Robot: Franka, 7 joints.
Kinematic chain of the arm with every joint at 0, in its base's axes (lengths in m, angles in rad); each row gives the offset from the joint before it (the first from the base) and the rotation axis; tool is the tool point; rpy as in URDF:
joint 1: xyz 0 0 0.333 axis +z
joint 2: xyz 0 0 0 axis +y
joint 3: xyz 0 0 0.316 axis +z
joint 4: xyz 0.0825 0 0 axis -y
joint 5: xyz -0.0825 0 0.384 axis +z
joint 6: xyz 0 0 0 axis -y
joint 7: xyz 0.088 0 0 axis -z
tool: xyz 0 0 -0.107 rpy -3.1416 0 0
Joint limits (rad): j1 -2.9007..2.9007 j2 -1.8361..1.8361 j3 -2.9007..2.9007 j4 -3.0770..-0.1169 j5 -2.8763..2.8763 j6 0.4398..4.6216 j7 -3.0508..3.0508
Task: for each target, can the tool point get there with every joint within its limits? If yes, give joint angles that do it. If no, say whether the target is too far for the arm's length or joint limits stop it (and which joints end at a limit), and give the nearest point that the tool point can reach.
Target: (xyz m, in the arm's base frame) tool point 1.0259 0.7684 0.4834
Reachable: no: too far | nearest point 0.6820 0.5108 0.4330 | short by 0.433 m
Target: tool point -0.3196 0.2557 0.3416
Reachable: yes | joints 1.0503 1.1618 1.1862 -2.4192 -1.7658 3.9898 0.0550
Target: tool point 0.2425 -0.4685 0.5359
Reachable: yes | joints -1.9586 -0.0989 0.9392 -1.8767 -0.5552 1.6268 1.7775
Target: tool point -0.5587 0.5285 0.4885
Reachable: yes | joints 2.3712 0.9366 -0.1259 -0.5140 0.4712 1.5023 -2.4296
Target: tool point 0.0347 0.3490 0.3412
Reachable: yes | joints -0.0473 0.6489 1.1402 -2.6431 -1.6766 4.0760 -2.5450
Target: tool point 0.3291 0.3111 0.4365
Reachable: yes | joints -0.9135 -1.0883 1.7175 -2.3512 -1.5989 1.0796 -1.1796
